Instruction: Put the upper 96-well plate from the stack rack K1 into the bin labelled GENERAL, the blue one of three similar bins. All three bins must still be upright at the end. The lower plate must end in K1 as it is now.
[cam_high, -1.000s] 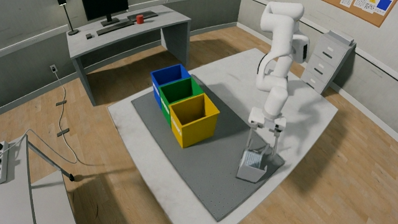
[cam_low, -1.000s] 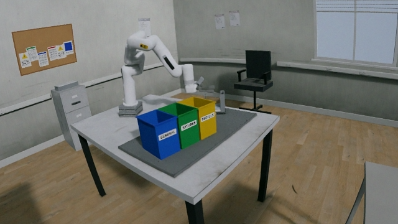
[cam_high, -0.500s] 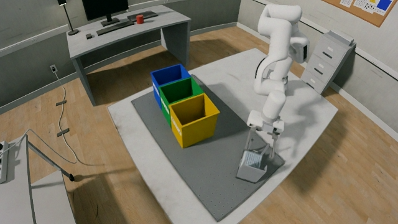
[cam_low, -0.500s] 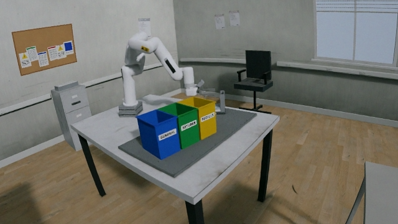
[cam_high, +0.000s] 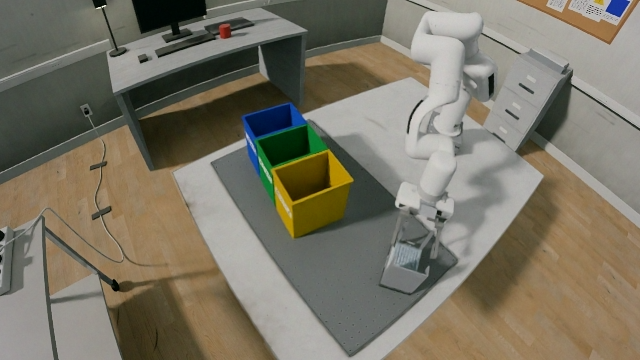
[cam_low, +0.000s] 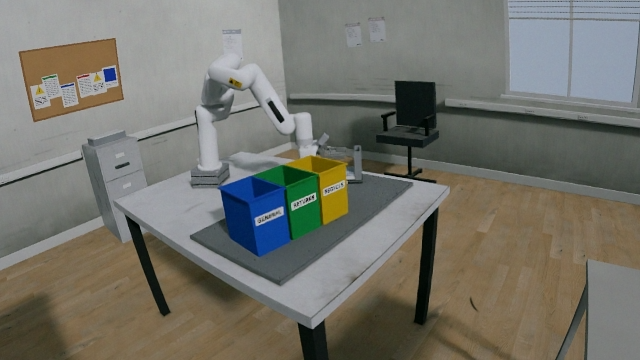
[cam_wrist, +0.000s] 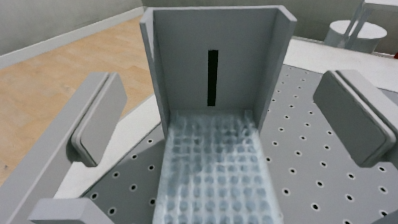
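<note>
My hand is 90 mm above the white plate, 20 mm short of it and 10 mm to the right of it. From my hand the other things lie so: green bin 440 mm to the right, 40 mm ahead, 30 mm below; blue general bin 570 mm to the right, 30 mm below; yellow bin 310 mm to the right, 70 mm ahead, 30 mm below.
</note>
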